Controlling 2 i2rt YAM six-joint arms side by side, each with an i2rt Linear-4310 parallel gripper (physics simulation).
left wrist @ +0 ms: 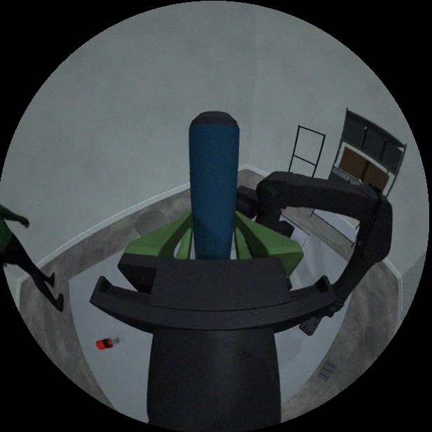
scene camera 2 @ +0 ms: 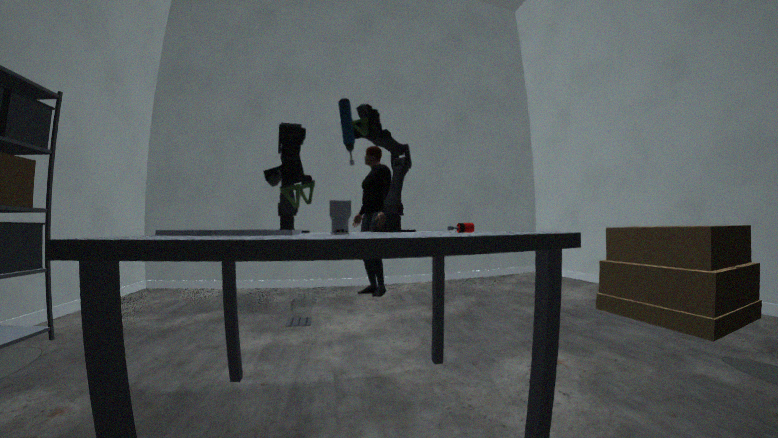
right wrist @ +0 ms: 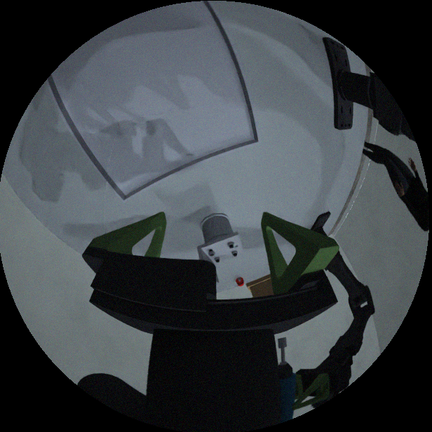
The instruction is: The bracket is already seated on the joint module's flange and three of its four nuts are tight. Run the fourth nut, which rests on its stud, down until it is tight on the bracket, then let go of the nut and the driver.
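Places are measured from the left arm's base along level axes (x left, y back, z up), in millimetres.
Pixels of known places: left gripper, fingertip midpoint: (scene camera 2: 347, 124); right gripper, fingertip midpoint: (scene camera 2: 303, 206).
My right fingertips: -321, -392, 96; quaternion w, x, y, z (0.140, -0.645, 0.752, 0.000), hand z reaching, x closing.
Behind a point stands the place of what it marks, as x, y, z.
The bracket (scene camera 2: 340, 208) @[-188, -419, 85] (right wrist: 224, 246) is a light grey plate seated on the grey cylindrical joint module (scene camera 2: 339, 224) @[-192, -413, 33] (right wrist: 216, 226), which stands on the table. Four dark nuts or stud ends show on the plate in the right wrist view; which is the loose nut I cannot tell. My left gripper (scene camera 2: 354, 128) @[-176, -360, 395] (left wrist: 212, 216) (right wrist: 298, 387) is shut on the blue driver (scene camera 2: 346, 122) @[-176, -383, 391] (left wrist: 214, 185) (right wrist: 286, 395), held upright, its socket (scene camera 2: 351, 161) @[-162, -338, 260] (right wrist: 282, 342) pointing down, high above the bracket and apart from it. My right gripper (scene camera 2: 303, 202) @[-321, -392, 96] (right wrist: 213, 217) is open and empty, up and to the left of the bracket in the scene view.
A red screwdriver (scene camera 2: 465, 227) @[247, -336, 18] (left wrist: 104, 344) (right wrist: 240, 281) lies on the table (scene camera 2: 326, 249) @[-152, -783, -19]. A flat dark-edged panel (scene camera 2: 217, 232) @[-534, -560, 9] (right wrist: 190, 166) lies toward the table's left. A person (scene camera 2: 375, 184) (right wrist: 400, 175) stands behind. Brown boxes (scene camera 2: 658, 282) and a shelf rack (scene camera 2: 52, 163) flank the table.
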